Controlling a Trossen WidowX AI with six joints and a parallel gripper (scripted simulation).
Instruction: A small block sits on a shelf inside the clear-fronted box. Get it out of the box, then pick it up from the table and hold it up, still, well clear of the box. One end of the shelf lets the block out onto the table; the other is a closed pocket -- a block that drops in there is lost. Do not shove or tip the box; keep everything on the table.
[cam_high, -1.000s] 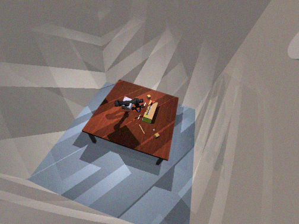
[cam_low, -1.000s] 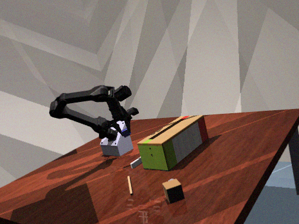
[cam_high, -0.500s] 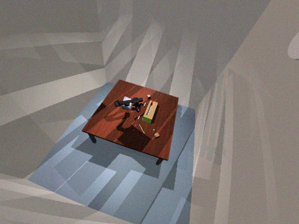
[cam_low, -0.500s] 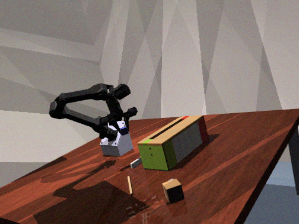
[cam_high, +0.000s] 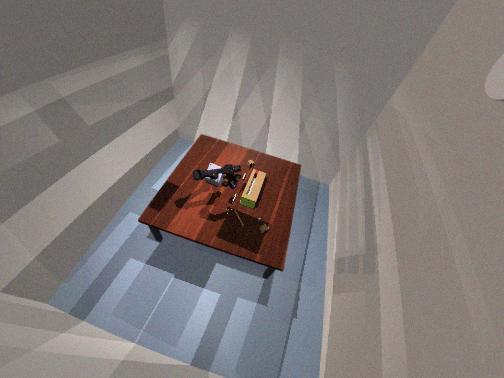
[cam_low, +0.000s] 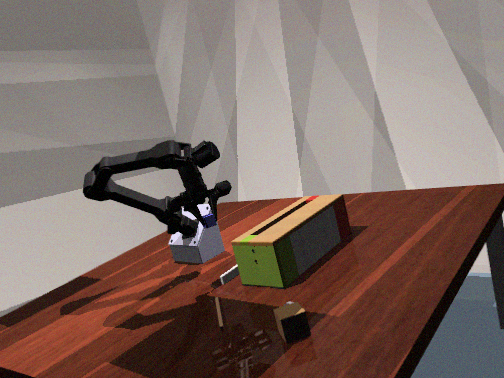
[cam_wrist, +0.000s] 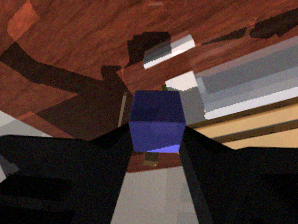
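My gripper tip is now 1 cm past the blue block, 1 cm to the right of it and 1 cm below it. From my gripper tip the other things lie so: box (13 cm ahead, 15 cm to the left, 11 cm below); thin stick (12 cm ahead, 18 cm to the right, 17 cm below).
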